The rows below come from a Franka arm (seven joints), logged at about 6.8 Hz.
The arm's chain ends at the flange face. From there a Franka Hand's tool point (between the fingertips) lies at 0.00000 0.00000 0.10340 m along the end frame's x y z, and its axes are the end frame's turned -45 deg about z.
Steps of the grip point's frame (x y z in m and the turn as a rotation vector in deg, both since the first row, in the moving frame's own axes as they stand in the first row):
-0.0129, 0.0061, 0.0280, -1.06, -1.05, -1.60
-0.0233, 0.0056, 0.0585, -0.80, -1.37, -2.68
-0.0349, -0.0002, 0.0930, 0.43, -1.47, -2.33
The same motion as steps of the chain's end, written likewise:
-0.0049, 0.0107, 0.0280, -1.49, 0.01, -1.60
-0.0119, 0.0177, 0.0585, -1.53, -0.40, -2.68
-0.0224, 0.0232, 0.0930, -0.74, -1.34, -2.33

